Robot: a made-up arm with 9 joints. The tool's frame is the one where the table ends. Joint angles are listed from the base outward.
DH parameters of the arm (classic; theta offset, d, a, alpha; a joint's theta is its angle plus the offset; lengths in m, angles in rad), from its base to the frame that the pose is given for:
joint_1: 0 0.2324 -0.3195 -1.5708
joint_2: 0 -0.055 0.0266 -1.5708
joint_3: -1.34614 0 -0.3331 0
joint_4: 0.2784 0 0.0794 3.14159
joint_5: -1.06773 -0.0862 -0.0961 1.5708
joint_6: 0 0.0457 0.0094 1.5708
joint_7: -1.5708 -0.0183 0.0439 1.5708
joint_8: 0.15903 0 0.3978 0
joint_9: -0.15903 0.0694 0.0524 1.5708
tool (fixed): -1.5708 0.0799 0 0
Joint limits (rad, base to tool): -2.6..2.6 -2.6..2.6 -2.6..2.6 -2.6..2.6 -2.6..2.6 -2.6..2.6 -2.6..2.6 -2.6..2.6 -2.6..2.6
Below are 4 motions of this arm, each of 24 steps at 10 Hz.
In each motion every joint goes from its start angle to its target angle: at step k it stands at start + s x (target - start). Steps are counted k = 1, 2, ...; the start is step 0. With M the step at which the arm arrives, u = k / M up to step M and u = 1 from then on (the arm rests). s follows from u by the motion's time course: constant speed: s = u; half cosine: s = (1 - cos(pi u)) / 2; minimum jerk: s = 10 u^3 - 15 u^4 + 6 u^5.
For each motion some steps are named. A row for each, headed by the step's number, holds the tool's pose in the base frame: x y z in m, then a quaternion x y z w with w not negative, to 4 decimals.
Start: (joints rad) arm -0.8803 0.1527 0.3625 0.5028 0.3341 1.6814 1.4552 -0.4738 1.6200
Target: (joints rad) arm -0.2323 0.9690 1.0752 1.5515 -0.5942 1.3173 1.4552 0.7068 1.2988
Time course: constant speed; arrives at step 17
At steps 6, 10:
6: -0.3245 -0.1050 0.6551 0.2708 -0.0470 0.9282 0.2506
10: -0.4471 -0.2732 0.6597 0.3134 -0.0966 0.8024 0.4986

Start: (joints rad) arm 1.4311 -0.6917 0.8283 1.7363 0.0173 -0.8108 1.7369 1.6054 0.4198
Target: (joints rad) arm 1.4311 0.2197 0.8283 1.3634 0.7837 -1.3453 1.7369 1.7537 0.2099
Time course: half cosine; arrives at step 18
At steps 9, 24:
9: -0.1751 -0.2536 -0.0726 -0.4574 0.8885 0.0298 0.0201
24: -0.3161 -0.5965 0.1290 0.6760 -0.7062 0.0651 0.2002

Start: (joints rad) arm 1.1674 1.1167 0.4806 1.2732 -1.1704 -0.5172 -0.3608 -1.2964 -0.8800
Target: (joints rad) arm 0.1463 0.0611 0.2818 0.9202 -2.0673 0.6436 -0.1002 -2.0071 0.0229
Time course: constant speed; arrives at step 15
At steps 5, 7, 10, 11, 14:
5: 0.1671 -0.2771 0.4715 0.3158 -0.7143 -0.3306 0.5298
7: 0.1216 -0.2611 0.4644 0.2308 -0.7532 -0.3655 0.4958
10: 0.0796 -0.2275 0.4507 0.0927 -0.7890 -0.4221 0.4367
11: 0.0725 -0.2165 0.4461 0.0452 -0.7942 -0.4418 0.4149
14: 0.0679 -0.1920 0.4344 -0.0969 -0.7880 -0.5014 0.3438

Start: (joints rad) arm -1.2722 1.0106 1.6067 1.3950 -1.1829 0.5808 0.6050 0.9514 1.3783
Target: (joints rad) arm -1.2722 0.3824 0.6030 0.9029 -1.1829 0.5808 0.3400 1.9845 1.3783
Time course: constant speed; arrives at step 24
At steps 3, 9, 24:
3: -0.3301 0.9462 0.4171 -0.5248 -0.1188 -0.1128 0.8353
9: -0.4197 0.8915 0.1831 -0.5996 -0.3291 -0.1401 0.7159
24: -0.3026 0.6770 -0.1181 -0.5113 -0.7343 -0.2657 0.3590

